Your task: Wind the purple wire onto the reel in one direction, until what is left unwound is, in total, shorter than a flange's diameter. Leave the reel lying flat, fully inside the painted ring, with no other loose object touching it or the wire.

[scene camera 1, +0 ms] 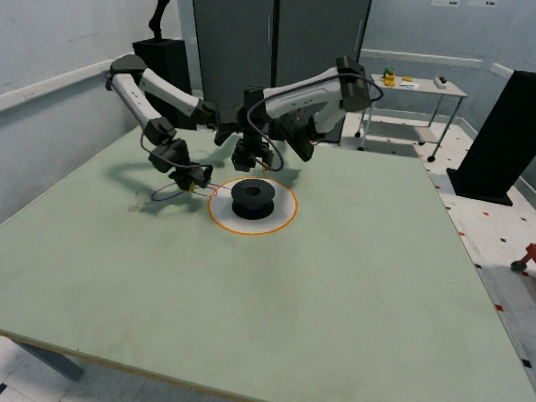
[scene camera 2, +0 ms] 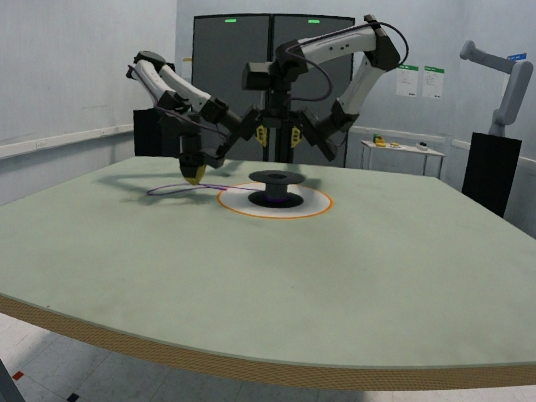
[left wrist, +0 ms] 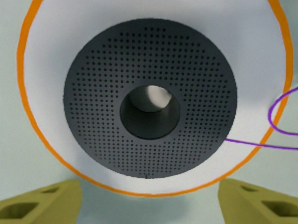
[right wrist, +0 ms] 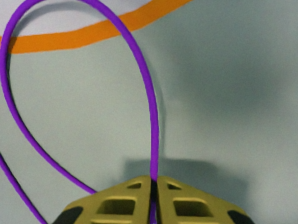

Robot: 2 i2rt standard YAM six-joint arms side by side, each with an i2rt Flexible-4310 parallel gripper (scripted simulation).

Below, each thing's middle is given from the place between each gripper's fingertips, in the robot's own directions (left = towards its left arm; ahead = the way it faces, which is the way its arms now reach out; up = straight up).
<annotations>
Right now my left hand is 12 cm above the black reel (scene camera 2: pixel 276 182).
Right now the black reel is 230 mm to the left of my right hand (scene camera 2: pixel 194 185) and 40 mm behind it.
</annotations>
